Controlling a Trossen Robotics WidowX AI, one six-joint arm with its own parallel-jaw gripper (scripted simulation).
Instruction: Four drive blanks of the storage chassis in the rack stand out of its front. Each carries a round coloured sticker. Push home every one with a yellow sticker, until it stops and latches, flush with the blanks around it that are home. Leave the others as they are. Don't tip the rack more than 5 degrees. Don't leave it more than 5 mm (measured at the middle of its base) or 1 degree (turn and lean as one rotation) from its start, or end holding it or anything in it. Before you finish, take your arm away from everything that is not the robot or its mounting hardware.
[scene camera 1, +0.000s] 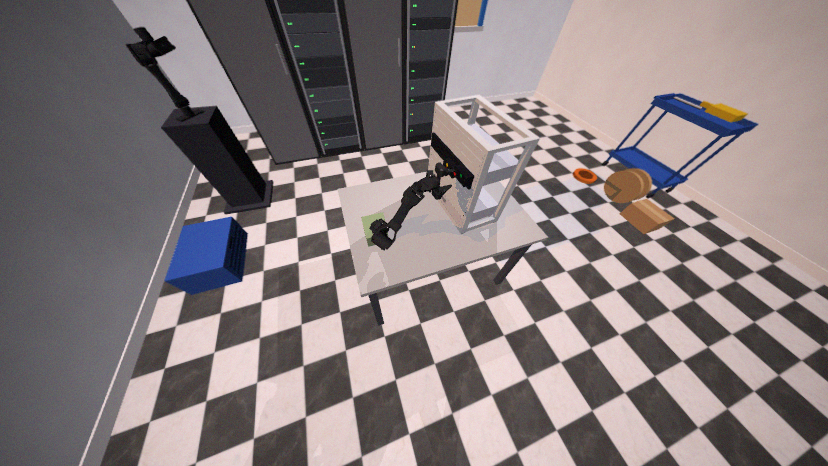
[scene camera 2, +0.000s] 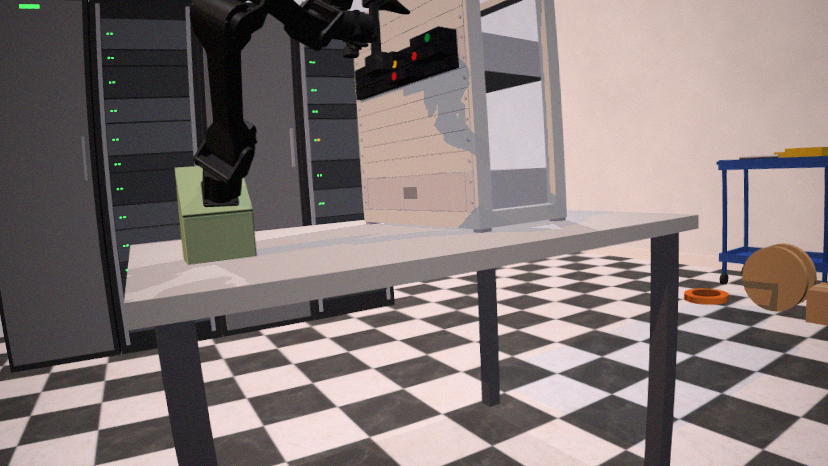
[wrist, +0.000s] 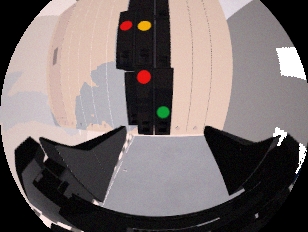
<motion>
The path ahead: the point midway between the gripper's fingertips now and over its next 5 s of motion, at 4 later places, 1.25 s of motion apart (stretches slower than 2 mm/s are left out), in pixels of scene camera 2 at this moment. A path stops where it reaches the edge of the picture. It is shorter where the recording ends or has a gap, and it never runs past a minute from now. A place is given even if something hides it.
The gripper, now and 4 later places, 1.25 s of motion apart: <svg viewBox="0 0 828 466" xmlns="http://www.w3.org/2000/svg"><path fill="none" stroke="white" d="M410 34L381 60L394 62L399 63L404 63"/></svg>
</motion>
